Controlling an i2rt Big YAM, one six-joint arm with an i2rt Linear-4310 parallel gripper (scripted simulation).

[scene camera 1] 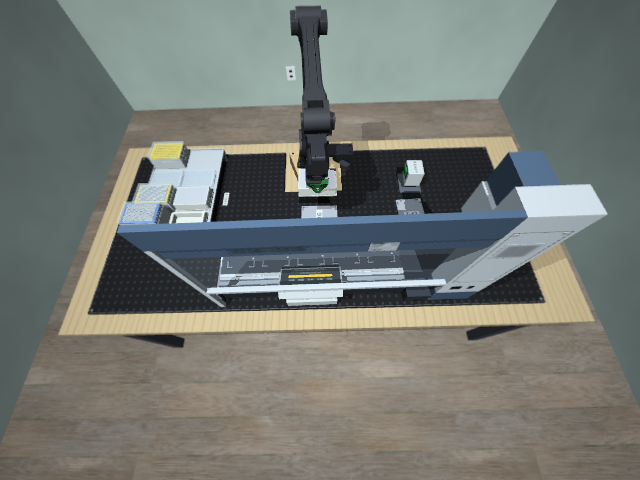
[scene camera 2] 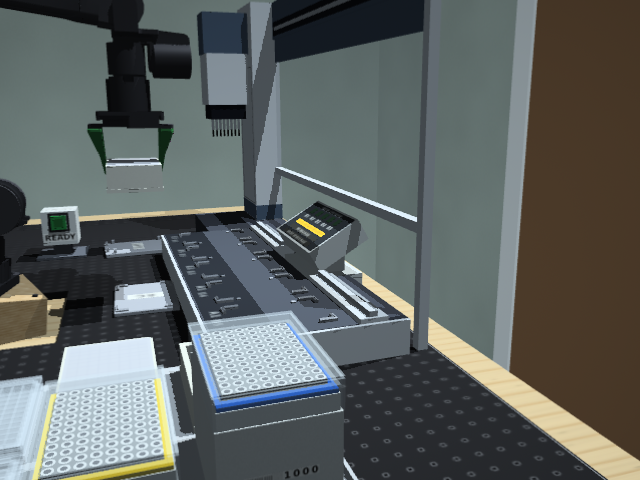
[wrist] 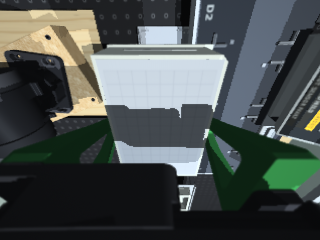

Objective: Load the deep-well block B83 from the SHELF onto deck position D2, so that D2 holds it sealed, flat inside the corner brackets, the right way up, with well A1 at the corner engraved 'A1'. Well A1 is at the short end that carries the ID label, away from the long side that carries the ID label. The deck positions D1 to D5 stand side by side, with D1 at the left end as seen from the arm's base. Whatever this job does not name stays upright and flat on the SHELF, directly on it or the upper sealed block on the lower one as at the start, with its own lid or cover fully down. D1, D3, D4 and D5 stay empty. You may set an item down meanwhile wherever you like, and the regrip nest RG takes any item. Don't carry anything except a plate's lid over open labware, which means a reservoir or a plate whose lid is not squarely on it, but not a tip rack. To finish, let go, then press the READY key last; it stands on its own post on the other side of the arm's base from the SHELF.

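Note:
My gripper (scene camera 2: pixel 133 173) is visible, also in the wrist view (wrist: pixel 160 120). A regrip nest (scene camera 2: pixel 141 306) is visible too, again with the wrist view (wrist: pixel 157 34) showing it.

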